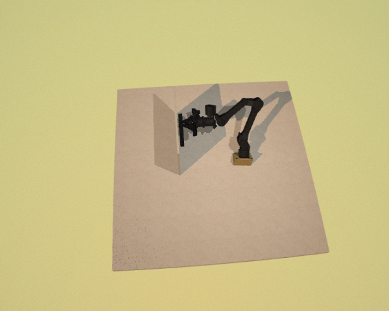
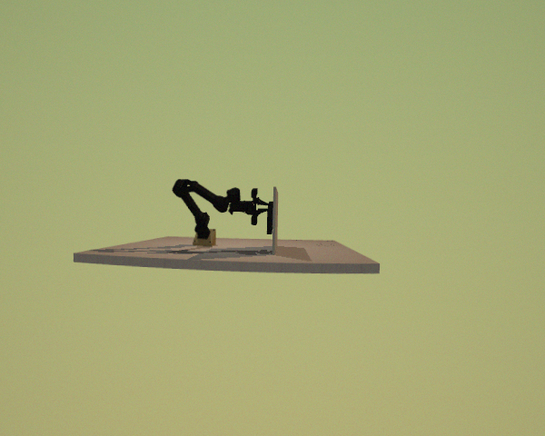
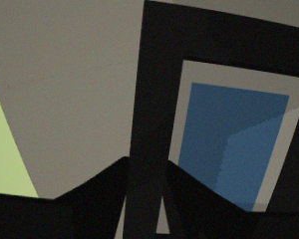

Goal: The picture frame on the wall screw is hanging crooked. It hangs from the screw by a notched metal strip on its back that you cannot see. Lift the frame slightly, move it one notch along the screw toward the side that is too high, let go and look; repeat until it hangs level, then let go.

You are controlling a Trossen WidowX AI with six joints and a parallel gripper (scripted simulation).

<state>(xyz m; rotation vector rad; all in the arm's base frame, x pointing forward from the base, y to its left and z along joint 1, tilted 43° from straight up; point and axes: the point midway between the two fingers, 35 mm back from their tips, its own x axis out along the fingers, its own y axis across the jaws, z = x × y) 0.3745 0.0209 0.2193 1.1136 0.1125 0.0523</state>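
The picture frame lies 50 mm below my gripper tip and 20 mm to the left of it. Also, from my gripper tip: wall panel (70 mm below, 20 mm to the left, 20 mm ahead).
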